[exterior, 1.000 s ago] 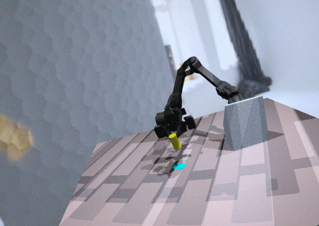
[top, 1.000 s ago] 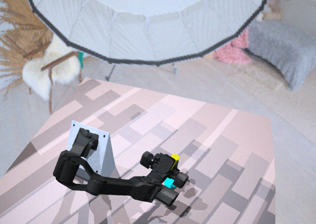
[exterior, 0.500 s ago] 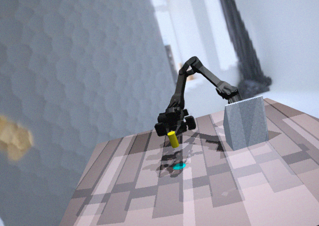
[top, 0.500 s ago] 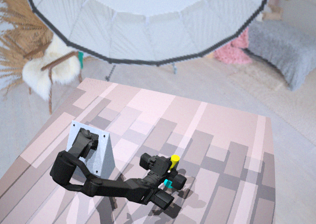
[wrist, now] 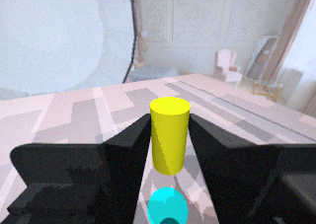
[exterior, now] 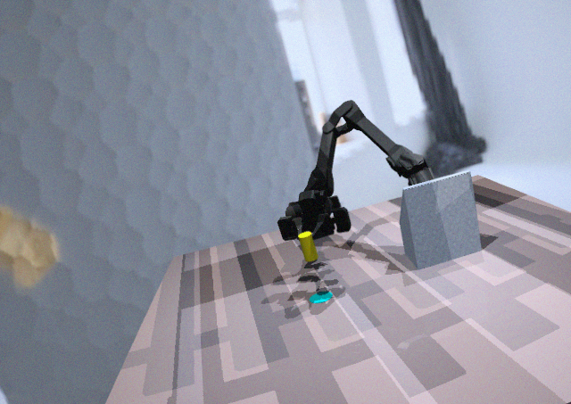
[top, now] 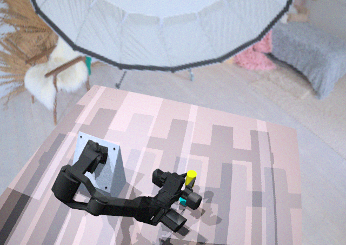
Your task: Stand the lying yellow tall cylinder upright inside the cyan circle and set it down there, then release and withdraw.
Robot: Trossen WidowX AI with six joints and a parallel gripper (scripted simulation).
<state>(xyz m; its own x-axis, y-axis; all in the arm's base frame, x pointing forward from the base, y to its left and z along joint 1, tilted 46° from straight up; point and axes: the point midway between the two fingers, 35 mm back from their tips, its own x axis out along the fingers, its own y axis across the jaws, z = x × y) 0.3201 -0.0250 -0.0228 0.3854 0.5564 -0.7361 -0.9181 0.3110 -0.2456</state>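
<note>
Right now the cyan circle is 160 mm below my gripper tip. Round my gripper tip: yellow cylinder 20 mm below.
</note>
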